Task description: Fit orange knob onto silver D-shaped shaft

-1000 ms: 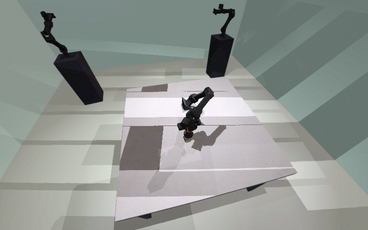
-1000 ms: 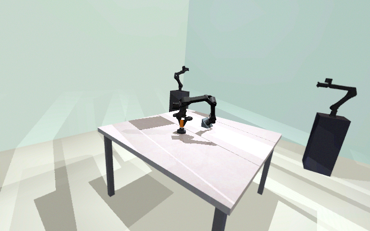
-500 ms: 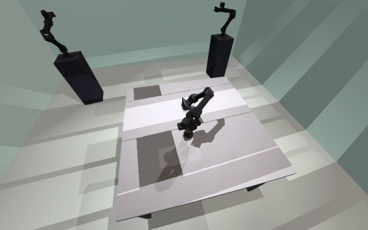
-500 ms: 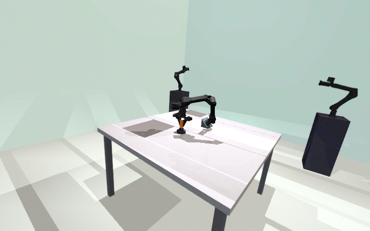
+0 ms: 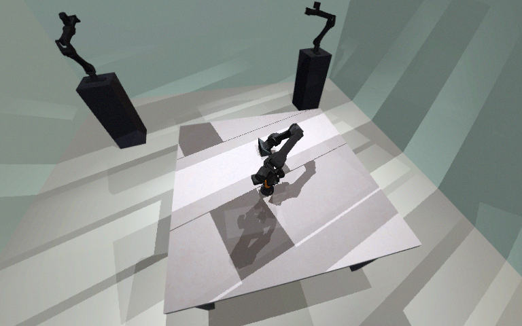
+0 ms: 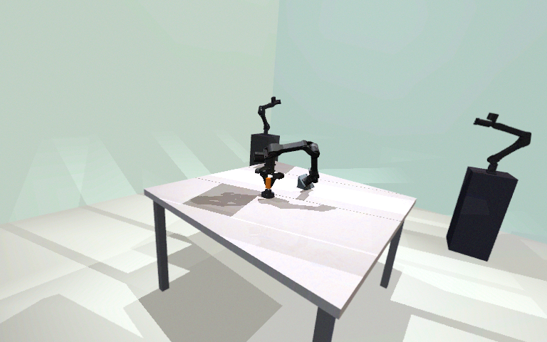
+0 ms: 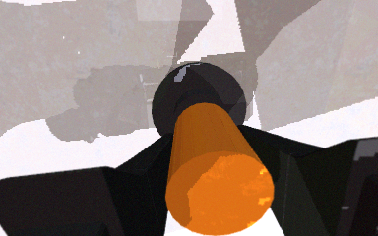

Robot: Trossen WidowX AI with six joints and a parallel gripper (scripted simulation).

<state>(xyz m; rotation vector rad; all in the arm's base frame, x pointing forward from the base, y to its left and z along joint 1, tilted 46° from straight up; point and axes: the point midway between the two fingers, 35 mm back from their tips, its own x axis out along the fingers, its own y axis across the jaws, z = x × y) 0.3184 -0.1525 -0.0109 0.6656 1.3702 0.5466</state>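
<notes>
Now: gripper tip 40 mm above the dark round pedestal. From my gripper tip the other things lie so: orange knob (30 mm above).
</notes>
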